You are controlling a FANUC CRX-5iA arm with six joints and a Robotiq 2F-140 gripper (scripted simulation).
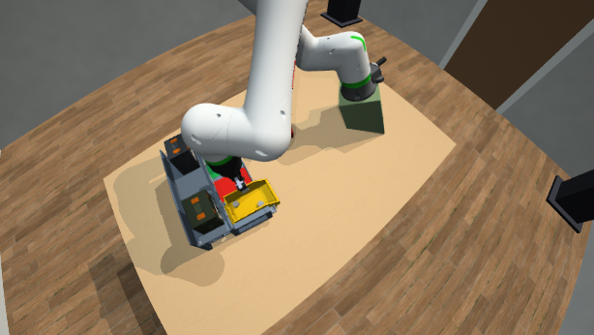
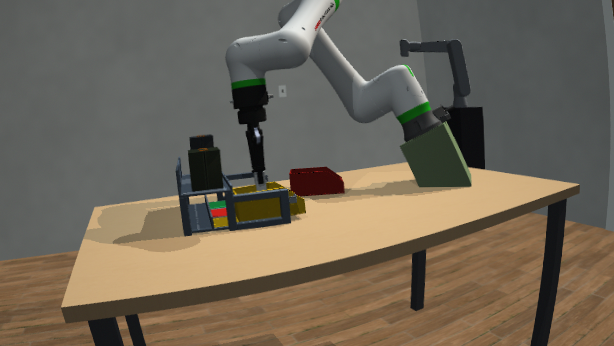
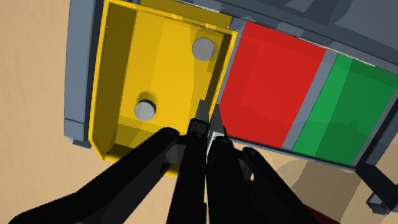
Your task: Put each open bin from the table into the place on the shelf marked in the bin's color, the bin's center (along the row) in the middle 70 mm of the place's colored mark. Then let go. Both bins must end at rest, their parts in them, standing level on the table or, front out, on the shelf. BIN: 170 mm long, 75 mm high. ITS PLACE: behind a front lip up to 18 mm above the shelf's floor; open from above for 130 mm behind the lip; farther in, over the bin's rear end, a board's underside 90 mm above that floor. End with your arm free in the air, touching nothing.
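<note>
Now: the yellow bin 50 mm to the left of my hand and 40 mm below it. Also, from my hand: red bin 240 mm behind, 190 mm to the right, 50 mm below.
</note>
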